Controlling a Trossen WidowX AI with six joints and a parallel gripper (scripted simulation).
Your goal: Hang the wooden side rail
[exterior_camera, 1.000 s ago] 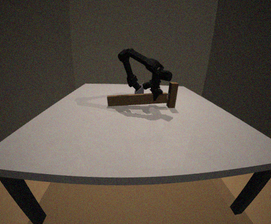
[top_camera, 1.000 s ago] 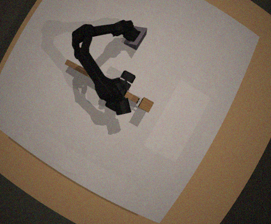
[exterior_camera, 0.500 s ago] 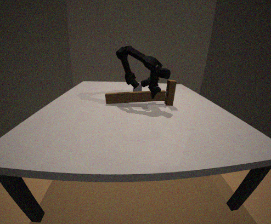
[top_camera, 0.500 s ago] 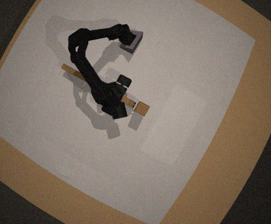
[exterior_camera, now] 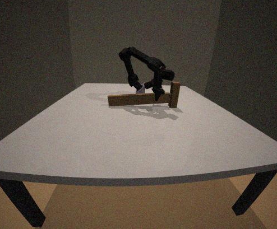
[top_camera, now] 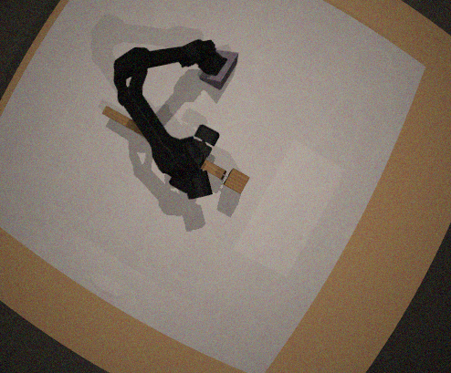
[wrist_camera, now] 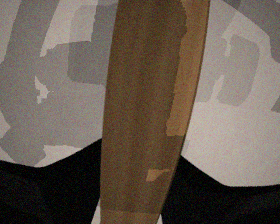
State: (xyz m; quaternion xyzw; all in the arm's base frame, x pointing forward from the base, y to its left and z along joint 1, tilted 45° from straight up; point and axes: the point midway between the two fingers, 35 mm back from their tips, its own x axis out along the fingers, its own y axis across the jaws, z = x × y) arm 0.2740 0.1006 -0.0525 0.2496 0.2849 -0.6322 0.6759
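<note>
The headboard post lies 1 cm behind my gripper tip, 13 cm to the left of it and 4 cm above it.
</note>
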